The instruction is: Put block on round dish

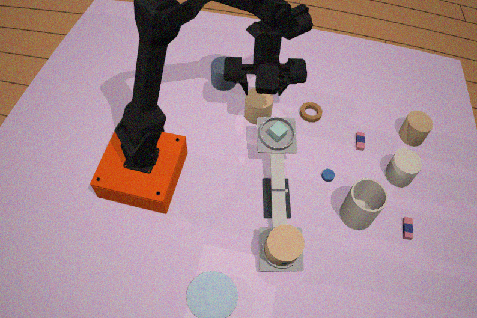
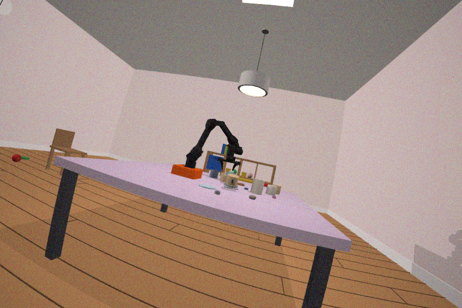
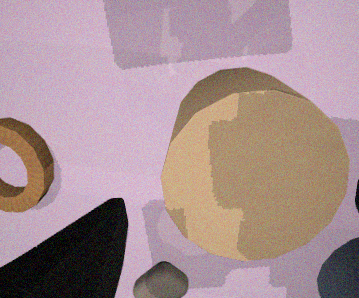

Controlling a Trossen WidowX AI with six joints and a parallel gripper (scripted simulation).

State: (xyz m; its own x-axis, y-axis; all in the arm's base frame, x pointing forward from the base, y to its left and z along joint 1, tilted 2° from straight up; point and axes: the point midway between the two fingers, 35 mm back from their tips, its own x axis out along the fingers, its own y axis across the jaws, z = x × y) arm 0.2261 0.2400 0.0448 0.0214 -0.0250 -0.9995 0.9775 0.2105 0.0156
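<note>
The pale blue round dish is 480 mm to the right of my gripper tip and 80 mm below it. The rest, counted from my gripper tip: blue-grey cylinder 130 mm behind, 110 mm to the left, 40 mm below; small blue disc 190 mm ahead, 140 mm to the right, 80 mm below; grey balance 230 mm to the right, 90 mm ahead, 60 mm below.
</note>
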